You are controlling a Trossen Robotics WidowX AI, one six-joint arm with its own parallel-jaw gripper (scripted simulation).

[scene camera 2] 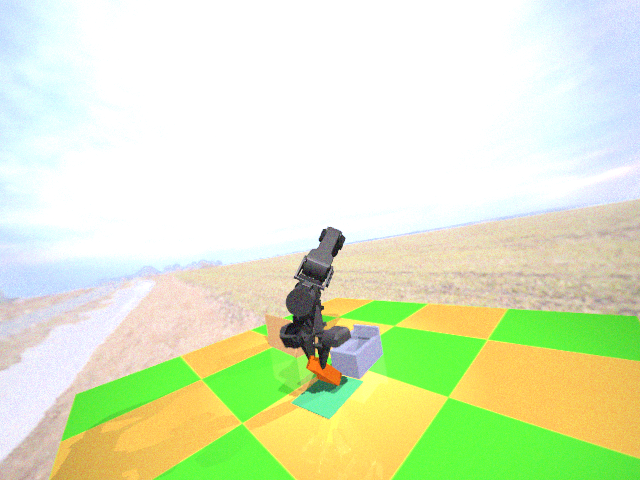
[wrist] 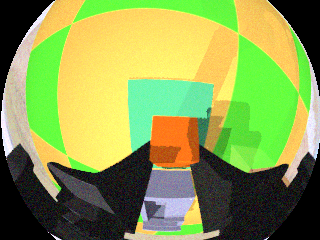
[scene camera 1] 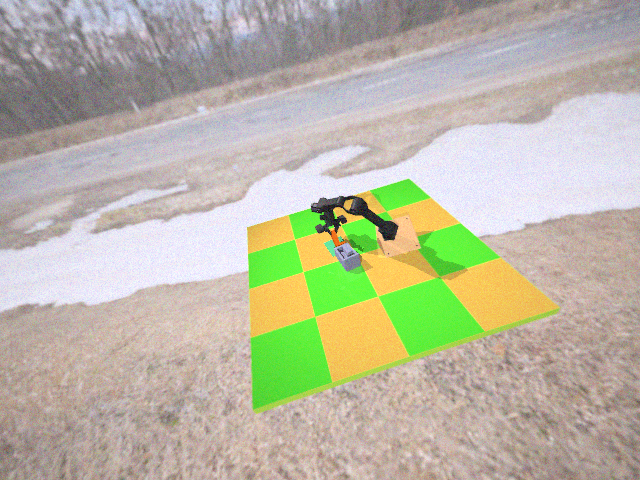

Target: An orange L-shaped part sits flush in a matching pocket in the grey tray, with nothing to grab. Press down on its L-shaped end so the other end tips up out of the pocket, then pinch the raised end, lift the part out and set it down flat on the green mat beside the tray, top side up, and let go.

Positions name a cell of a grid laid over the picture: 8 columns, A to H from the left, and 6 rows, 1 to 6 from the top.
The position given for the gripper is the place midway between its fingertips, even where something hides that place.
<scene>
The gripper (scene camera 2: D5) carries an orange L-shaped part (wrist: E4). Further things: a green mat (scene camera 2: E5).
The gripper also shows in the wrist view (wrist: E4). The green mat also shows in the wrist view (wrist: D3).
</scene>
